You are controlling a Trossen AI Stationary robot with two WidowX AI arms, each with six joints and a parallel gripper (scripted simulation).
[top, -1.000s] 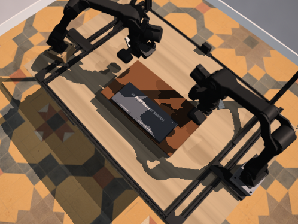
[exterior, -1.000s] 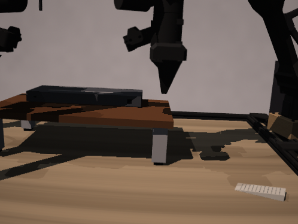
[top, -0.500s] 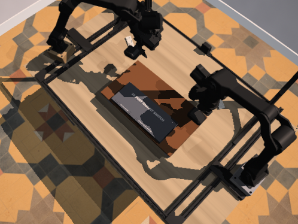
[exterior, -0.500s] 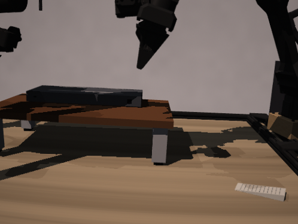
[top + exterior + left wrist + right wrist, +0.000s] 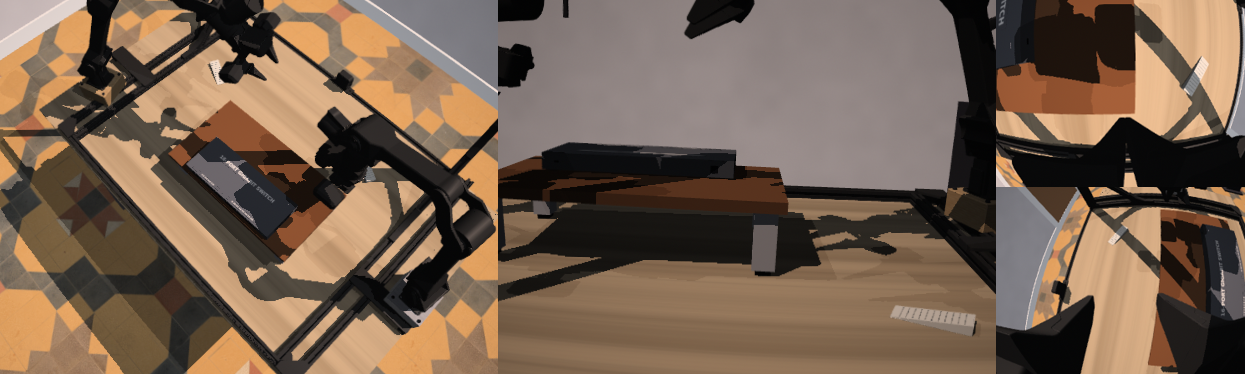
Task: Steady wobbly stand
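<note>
The white wedge lies 32 cm below my right hand, 25 cm to the right of it and 11 cm behind it. The rest, counted from my right hand: stand: 28 cm below, 15 cm ahead, 10 cm to the left; network switch: 21 cm below, 21 cm ahead, 9 cm to the left.
</note>
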